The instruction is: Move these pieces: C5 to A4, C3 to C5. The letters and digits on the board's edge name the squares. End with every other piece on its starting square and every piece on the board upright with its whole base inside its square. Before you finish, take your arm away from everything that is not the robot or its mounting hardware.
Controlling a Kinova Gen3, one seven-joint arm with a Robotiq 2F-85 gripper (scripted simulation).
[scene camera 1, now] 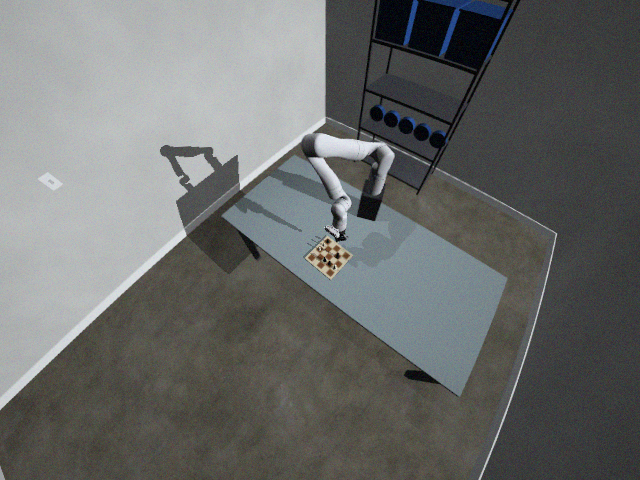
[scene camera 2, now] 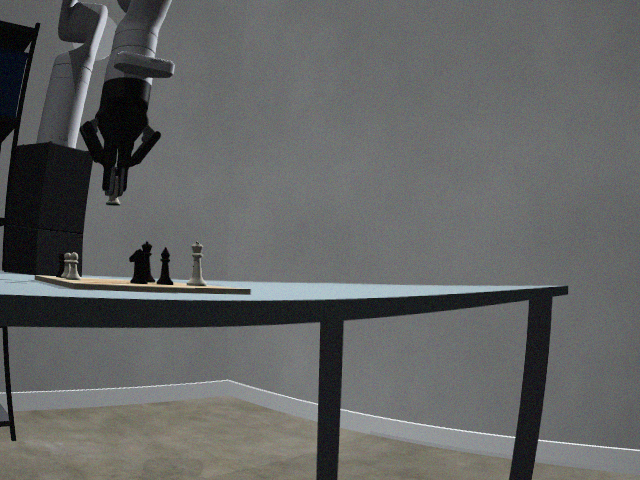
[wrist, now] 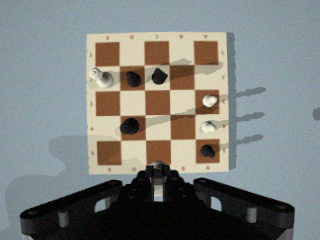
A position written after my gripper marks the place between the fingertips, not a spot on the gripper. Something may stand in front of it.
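Note:
My gripper is visible in scene camera 2, gripper (scene camera 2: 113, 195), and in the wrist view, gripper (wrist: 158, 175). A chessboard (scene camera 1: 315, 257), (wrist: 170, 115) is visible as well.

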